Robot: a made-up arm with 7 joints. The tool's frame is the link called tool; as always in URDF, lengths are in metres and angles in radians.
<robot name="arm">
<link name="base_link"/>
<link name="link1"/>
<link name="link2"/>
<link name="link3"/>
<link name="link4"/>
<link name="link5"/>
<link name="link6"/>
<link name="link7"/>
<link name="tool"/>
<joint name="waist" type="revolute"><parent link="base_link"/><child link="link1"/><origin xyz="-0.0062 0.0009 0.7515"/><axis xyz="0 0 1"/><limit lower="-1.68" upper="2.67"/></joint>
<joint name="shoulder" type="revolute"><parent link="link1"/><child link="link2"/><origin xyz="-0.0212 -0.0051 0.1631"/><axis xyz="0 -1 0"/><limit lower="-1.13" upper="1.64"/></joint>
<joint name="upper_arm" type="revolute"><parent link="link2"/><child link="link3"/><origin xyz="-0.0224 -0.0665 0.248"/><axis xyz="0 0 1"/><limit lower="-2.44" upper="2.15"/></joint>
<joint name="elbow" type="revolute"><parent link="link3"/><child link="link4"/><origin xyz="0.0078 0.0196 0.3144"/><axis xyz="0 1 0"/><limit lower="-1.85" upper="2.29"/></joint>
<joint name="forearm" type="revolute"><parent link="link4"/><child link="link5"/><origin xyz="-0.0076 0.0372 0.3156"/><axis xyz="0 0 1"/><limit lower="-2.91" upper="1.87"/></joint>
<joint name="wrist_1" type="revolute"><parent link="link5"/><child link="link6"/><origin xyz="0.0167 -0.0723 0.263"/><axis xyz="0 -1 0"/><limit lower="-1.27" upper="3.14"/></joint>
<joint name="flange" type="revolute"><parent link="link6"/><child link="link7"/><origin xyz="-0.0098 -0.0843 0.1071"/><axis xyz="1 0 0"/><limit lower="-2.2" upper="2.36"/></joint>
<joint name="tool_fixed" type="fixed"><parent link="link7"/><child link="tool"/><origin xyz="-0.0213 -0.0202 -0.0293" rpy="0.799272 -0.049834 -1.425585"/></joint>
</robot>
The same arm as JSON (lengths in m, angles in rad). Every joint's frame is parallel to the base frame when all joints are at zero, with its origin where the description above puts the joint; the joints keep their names.
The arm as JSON. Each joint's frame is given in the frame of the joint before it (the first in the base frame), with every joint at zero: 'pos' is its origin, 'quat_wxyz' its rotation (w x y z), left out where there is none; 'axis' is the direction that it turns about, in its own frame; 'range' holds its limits. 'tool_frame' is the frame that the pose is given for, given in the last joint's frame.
{
  "length_unit": "m",
  "angle_unit": "rad",
  "joints": [
    {
      "joint": "waist",
      "pos": [
        -0.0062,
        0.0009,
        0.7515
      ],
      "axis": "+z",
      "range": [
        -1.68,
        2.67
      ]
    },
    {
      "joint": "shoulder",
      "pos": [
        -0.0212,
        -0.0051,
        0.1631
      ],
      "axis": "-y",
      "range": [
        -1.13,
        1.64
      ]
    },
    {
      "joint": "upper_arm",
      "pos": [
        -0.0224,
        -0.0665,
        0.248
      ],
      "axis": "+z",
      "range": [
        -2.44,
        2.15
      ]
    },
    {
      "joint": "elbow",
      "pos": [
        0.0078,
        0.0196,
        0.3144
      ],
      "axis": "+y",
      "range": [
        -1.85,
        2.29
      ]
    },
    {
      "joint": "forearm",
      "pos": [
        -0.0076,
        0.0372,
        0.3156
      ],
      "axis": "+z",
      "range": [
        -2.91,
        1.87
      ]
    },
    {
      "joint": "wrist_1",
      "pos": [
        0.0167,
        -0.0723,
        0.263
      ],
      "axis": "-y",
      "range": [
        -1.27,
        3.14
      ]
    },
    {
      "joint": "flange",
      "pos": [
        -0.0098,
        -0.0843,
        0.1071
      ],
      "axis": "+x",
      "range": [
        -2.2,
        2.36
      ]
    }
  ],
  "tool_frame": {
    "pos": [
      -0.0213,
      -0.0202,
      -0.0293
    ],
    "quat_wxyz": [
      0.703048,
      0.279256,
      -0.271725,
      -0.594899
    ]
  }
}

